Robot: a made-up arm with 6 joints. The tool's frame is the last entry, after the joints. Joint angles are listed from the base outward. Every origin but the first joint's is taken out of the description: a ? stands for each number. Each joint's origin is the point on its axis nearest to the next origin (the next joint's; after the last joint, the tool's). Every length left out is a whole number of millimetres.
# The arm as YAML. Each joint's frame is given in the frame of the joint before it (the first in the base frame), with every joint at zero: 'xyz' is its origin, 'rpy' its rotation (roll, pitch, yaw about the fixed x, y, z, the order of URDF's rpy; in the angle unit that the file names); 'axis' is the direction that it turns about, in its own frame. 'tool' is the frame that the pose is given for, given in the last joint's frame.
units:
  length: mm
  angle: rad
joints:
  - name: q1
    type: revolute
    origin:
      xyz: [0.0, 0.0, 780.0]
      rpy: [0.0, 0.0, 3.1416]
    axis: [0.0, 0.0, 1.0]
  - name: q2
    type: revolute
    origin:
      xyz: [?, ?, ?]
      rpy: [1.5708, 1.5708, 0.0]
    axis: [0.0, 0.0, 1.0]
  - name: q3
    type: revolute
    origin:
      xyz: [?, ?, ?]
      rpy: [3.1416, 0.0, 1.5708]
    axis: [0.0, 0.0, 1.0]
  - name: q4
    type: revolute
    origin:
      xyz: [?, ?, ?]
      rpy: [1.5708, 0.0, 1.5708]
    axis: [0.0, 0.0, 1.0]
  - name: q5
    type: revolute
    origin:
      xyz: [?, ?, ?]
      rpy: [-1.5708, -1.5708, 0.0]
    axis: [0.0, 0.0, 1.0]
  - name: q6
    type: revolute
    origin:
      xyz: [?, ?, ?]
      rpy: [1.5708, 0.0, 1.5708]
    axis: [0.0, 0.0, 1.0]
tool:
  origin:
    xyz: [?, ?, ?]
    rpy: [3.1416, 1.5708, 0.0]
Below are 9 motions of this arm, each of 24 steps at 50 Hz.
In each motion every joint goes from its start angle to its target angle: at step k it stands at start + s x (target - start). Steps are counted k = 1, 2, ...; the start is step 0. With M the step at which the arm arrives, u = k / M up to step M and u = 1 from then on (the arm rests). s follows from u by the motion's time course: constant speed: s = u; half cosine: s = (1 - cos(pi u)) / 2; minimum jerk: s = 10 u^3 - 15 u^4 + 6 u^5.
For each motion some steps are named. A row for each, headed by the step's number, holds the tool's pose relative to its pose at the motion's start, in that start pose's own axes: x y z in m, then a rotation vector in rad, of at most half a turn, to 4 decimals.
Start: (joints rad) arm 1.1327 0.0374 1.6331 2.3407 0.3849 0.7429
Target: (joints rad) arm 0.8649 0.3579 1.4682 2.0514 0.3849 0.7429
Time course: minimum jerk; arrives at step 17
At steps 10, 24:
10: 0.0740 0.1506 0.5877 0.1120 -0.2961 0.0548
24: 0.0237 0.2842 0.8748 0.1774 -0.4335 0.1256

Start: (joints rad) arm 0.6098 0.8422 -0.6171 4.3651 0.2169 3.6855
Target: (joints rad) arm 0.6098 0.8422 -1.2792 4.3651 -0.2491 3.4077
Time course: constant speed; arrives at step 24
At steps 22, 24:
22: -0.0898 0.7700 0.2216 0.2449 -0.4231 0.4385
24: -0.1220 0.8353 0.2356 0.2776 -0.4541 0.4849

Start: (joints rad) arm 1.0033 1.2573 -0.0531 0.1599 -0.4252 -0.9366
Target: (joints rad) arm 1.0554 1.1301 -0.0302 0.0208 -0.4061 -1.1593
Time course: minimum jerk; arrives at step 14
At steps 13, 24:
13: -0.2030 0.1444 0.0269 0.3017 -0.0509 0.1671
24: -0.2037 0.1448 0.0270 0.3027 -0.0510 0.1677

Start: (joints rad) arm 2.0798 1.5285 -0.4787 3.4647 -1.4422 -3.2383
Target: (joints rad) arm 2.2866 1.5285 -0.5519 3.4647 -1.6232 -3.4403
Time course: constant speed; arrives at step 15
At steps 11, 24:
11: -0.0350 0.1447 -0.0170 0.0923 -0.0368 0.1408
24: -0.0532 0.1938 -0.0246 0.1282 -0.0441 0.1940

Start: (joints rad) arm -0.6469 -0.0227 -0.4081 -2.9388 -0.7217 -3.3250
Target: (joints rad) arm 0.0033 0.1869 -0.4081 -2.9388 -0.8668 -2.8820
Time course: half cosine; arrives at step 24
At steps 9, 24:
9: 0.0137 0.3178 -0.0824 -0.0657 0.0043 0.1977
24: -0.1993 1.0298 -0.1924 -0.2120 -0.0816 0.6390

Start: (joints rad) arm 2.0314 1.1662 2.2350 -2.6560 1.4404 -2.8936
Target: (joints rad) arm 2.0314 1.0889 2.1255 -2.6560 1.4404 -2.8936
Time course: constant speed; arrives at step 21
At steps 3, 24:
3: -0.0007 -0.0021 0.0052 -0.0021 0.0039 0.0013
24: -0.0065 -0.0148 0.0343 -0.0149 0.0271 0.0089

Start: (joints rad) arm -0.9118 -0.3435 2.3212 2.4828 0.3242 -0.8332
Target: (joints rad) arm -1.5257 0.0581 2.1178 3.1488 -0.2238 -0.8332
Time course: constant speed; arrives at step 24
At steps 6, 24:
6: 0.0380 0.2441 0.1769 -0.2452 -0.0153 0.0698
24: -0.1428 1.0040 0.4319 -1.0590 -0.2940 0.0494

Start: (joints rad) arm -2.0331 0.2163 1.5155 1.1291 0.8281 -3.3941
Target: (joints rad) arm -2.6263 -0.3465 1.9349 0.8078 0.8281 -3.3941
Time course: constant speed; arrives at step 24
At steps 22, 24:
22: 0.1444 0.5005 -1.3857 -0.6794 0.6082 0.0976
24: 0.1429 0.4488 -1.5277 -0.7224 0.6838 0.0796

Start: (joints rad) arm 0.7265 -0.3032 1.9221 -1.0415 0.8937 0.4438
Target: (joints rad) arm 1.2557 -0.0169 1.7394 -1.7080 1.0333 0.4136
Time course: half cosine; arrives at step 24
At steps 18, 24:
18: -0.3736 -0.7437 -0.3810 0.2215 0.2479 -1.0402
24: -0.5005 -0.8126 -0.4392 0.2539 0.2838 -1.2255

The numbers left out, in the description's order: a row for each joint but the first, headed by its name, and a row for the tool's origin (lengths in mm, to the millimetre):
q2: -226.0 0.0 0.0
q3: -813.0 0.0 0.0
q4: -1160.0 -183.0 0.0
q5: 0.0 0.0 0.0
q6: -225.0 0.0 0.0
tool: 0.0 0.0 0.0

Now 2 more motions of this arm.
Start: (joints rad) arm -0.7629 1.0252 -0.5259 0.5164 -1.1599 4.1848
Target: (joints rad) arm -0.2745 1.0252 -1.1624 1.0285 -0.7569 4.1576
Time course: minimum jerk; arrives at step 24
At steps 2, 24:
2: 0.0020 -0.0020 -0.0027 -0.0034 -0.0038 0.0014
24: 0.4433 -0.4932 -0.1954 -0.7986 -0.6057 0.1327

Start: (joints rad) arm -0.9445 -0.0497 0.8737 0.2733 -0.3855 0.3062
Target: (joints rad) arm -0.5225 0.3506 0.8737 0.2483 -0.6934 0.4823
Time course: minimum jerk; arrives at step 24
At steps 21, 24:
21: 0.1676 0.9467 -0.2515 -0.1104 0.3526 0.6936
24: 0.1645 0.9639 -0.2535 -0.1144 0.3567 0.7057

